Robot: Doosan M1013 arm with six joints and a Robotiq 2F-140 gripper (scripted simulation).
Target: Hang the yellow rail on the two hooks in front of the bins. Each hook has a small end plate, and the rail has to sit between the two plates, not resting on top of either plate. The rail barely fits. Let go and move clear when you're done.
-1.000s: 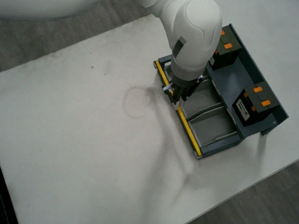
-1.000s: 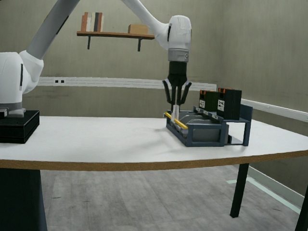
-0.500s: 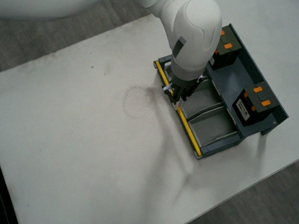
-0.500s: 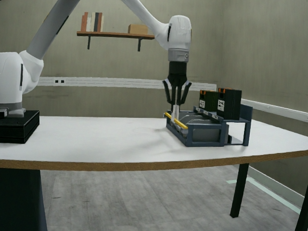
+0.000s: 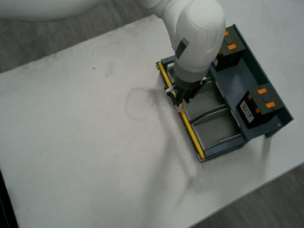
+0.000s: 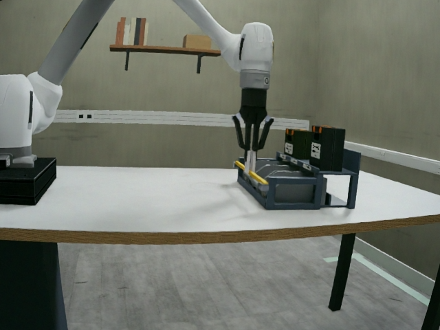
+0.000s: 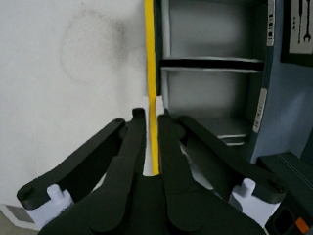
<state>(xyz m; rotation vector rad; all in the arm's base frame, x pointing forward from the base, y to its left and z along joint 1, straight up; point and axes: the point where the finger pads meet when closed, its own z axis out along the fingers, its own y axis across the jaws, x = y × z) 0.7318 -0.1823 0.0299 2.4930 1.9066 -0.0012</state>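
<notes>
Right now the yellow rail is 3 cm below my hand.
</notes>
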